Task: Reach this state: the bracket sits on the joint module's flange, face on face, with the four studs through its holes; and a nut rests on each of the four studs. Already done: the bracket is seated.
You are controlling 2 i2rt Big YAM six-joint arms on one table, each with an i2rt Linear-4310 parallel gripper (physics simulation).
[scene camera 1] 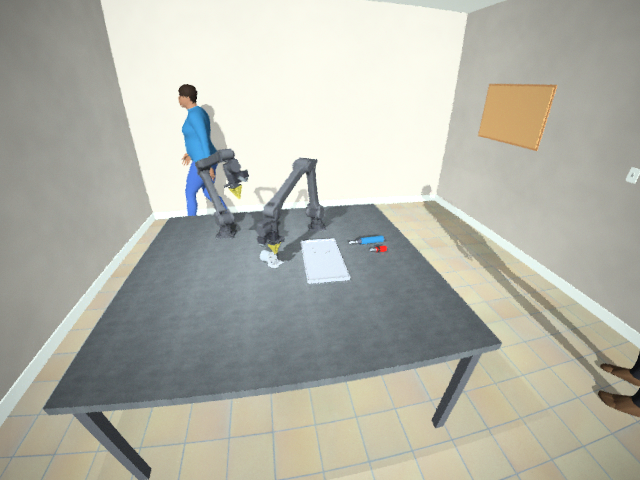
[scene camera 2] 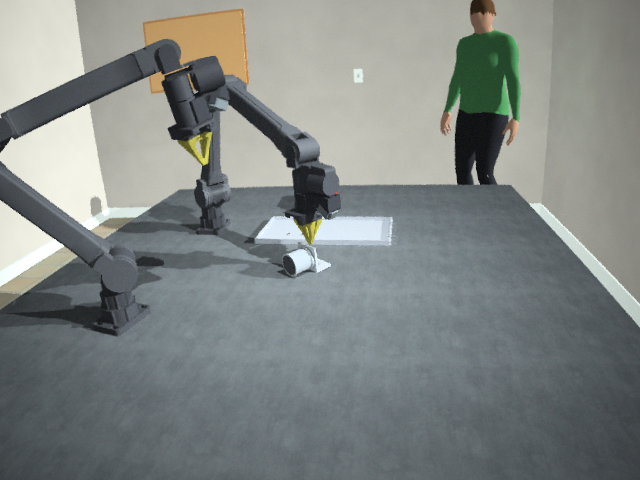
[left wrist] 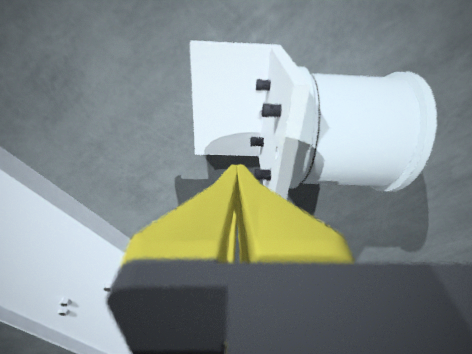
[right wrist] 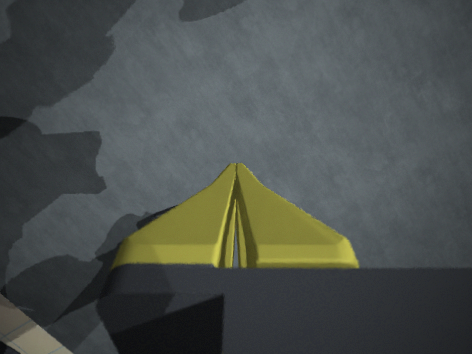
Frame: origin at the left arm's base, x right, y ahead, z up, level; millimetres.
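Seen in the pictures: left gripper, fingertip midpoint: [scene camera 1: 275, 253] [scene camera 2: 310, 243] [left wrist: 237, 176]; right gripper, fingertip midpoint: [scene camera 1: 239, 199] [scene camera 2: 205, 164] [right wrist: 236, 175]; left arm's base, link origin: [scene camera 1: 316, 228] [scene camera 2: 214, 228]; right arm's base, link origin: [scene camera 1: 226, 235] [scene camera 2: 122, 320].
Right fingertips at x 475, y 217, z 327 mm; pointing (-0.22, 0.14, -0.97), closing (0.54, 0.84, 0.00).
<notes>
Offsets run from my right fingertips to a thing's top centre. "spot": to the spot under its first point.
The white joint module {dx -142, dy +168, dz -260 mm} [left wrist: 366, 129] lies on its side on the table, also in scene camera 2 [scene camera 2: 297, 262]. The white L-shaped bracket {dx -177, dy +197, dz -256 mm} [left wrist: 236, 99] sits against its flange, with several dark studs {dx -153, dy +200, dz -270 mm} [left wrist: 266, 110] sticking out through its holes. One stud looks thicker at its end; I cannot tell whether it carries a nut. My left gripper [left wrist: 237, 176] [scene camera 2: 310, 238] is shut and empty, its yellow tips just above the bracket's near edge. My right gripper [scene camera 2: 198, 154] [right wrist: 236, 175] is shut and empty, held high above the table. Small nuts {dx -479, dy +127, dz -318 mm} [left wrist: 64, 307] lie on the white tray.
The white tray {dx -450, dy +187, dz -311 mm} [scene camera 1: 324, 259] lies right of the module. A blue-handled tool {spot: dx -766, dy +56, dz -292 mm} [scene camera 1: 368, 239] and a red object {dx -798, dy +152, dz -292 mm} [scene camera 1: 380, 249] lie beyond it. A person in blue [scene camera 1: 196, 144] walks behind the arms; a person in green [scene camera 2: 483, 98] stands at the far table edge.
</notes>
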